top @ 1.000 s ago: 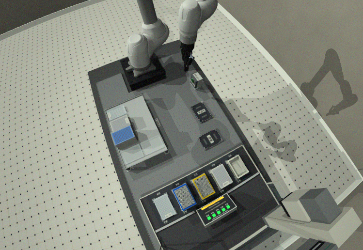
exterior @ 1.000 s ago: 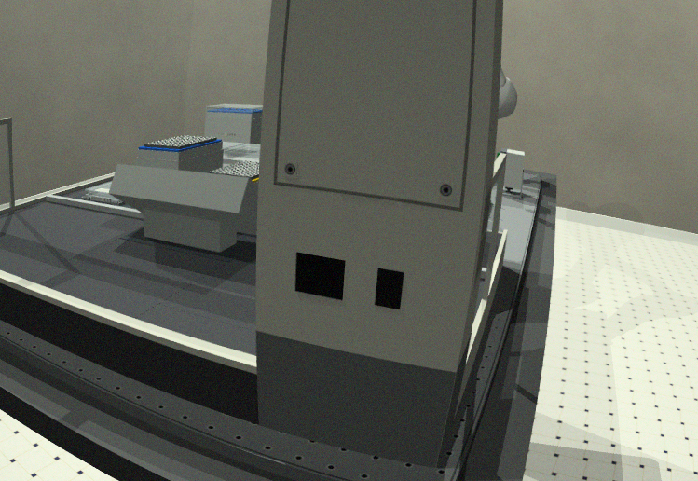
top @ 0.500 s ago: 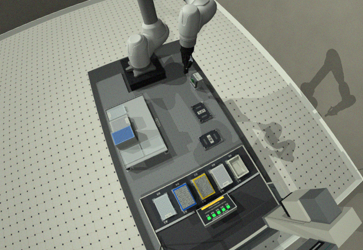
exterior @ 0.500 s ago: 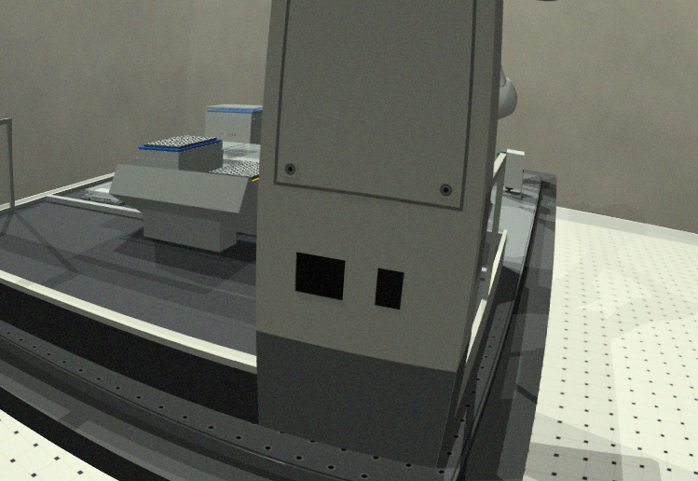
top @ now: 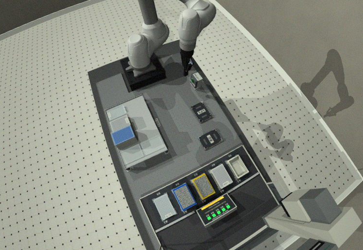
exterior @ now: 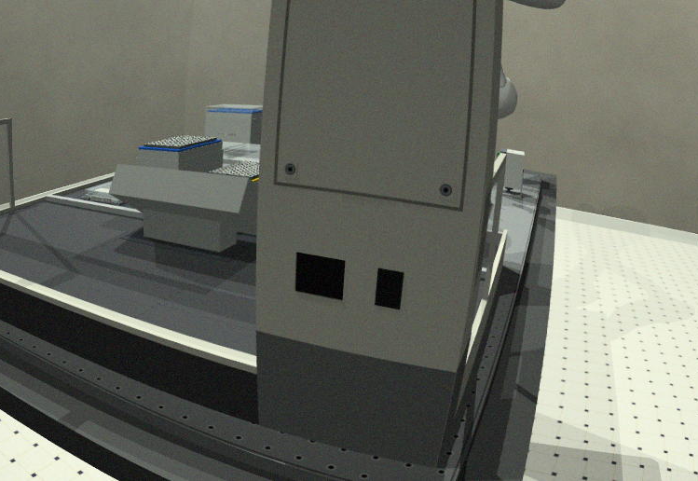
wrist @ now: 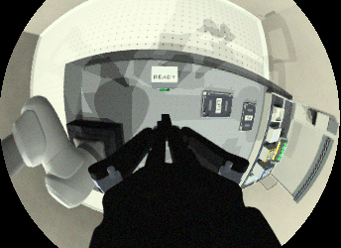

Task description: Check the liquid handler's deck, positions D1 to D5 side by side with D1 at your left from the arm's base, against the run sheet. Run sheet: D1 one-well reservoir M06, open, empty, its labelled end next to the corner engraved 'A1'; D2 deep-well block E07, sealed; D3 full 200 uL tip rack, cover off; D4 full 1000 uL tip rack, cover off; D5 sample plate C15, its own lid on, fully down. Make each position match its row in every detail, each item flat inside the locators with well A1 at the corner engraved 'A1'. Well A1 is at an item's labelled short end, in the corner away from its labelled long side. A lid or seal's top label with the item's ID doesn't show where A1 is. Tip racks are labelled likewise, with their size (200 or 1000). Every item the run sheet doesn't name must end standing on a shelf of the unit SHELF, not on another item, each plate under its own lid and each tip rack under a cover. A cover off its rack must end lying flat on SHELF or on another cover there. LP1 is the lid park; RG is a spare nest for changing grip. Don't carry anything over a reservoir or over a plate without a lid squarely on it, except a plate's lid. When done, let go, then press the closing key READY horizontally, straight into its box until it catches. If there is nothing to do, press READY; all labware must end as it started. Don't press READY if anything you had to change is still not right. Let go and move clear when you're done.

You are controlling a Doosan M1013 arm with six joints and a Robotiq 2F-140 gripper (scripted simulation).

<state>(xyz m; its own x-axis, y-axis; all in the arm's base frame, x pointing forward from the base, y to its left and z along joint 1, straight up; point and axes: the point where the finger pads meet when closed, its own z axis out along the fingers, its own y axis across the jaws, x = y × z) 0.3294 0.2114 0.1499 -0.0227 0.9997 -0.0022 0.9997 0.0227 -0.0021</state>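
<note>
Now: hand 80 mm to the right of the ready key box and 150 mm above it. The rest, counted from my hand: one-well reservoir 670 mm ahead, 160 mm below; then shelf unit 150 mm ahead, 460 mm to the right, 160 mm below; then spare nest 430 mm ahead, 40 mm to the right, 210 mm below.
</note>
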